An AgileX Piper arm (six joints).
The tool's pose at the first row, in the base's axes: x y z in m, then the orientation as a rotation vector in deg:
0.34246 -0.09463 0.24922 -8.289 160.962 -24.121
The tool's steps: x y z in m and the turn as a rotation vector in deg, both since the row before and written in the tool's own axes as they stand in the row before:
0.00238 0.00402 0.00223 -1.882 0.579 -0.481
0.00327 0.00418 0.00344 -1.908 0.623 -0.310
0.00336 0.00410 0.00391 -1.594 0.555 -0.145
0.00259 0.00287 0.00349 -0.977 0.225 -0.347
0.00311 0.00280 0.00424 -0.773 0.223 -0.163
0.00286 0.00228 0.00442 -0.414 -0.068 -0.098
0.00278 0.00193 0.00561 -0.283 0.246 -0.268
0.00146 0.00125 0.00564 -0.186 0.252 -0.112
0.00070 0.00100 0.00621 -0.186 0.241 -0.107
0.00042 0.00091 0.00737 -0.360 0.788 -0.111
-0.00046 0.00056 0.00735 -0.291 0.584 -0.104
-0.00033 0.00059 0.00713 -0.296 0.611 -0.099
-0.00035 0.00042 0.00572 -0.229 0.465 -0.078
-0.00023 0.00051 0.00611 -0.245 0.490 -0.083
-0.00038 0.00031 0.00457 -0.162 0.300 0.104
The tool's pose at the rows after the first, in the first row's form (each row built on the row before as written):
0.34065 -0.09174 0.24532 -9.275 162.002 -21.696
0.33823 -0.08904 0.24014 -10.021 163.049 -19.181
0.33575 -0.08641 0.23464 -10.479 163.928 -17.043
0.33392 -0.08466 0.23009 -11.143 164.337 -15.755
0.33175 -0.08314 0.22476 -11.505 164.699 -14.719
0.32988 -0.08206 0.21944 -11.728 164.704 -14.133
0.32843 -0.08146 0.21308 -12.151 164.989 -13.819
0.32830 -0.08130 0.20713 -12.332 165.268 -13.616
0.32904 -0.08133 0.20084 -12.506 165.535 -13.410
0.33031 -0.08155 0.19351 -12.687 166.374 -13.048
0.33236 -0.08193 0.18643 -12.858 166.999 -12.746
0.33416 -0.08225 0.17950 -13.022 167.651 -12.438
0.33563 -0.08252 0.17395 -13.151 168.147 -12.197
0.33700 -0.08276 0.16797 -13.290 168.670 -11.936
0.33819 -0.08296 0.16354 -13.148 169.001 -11.736

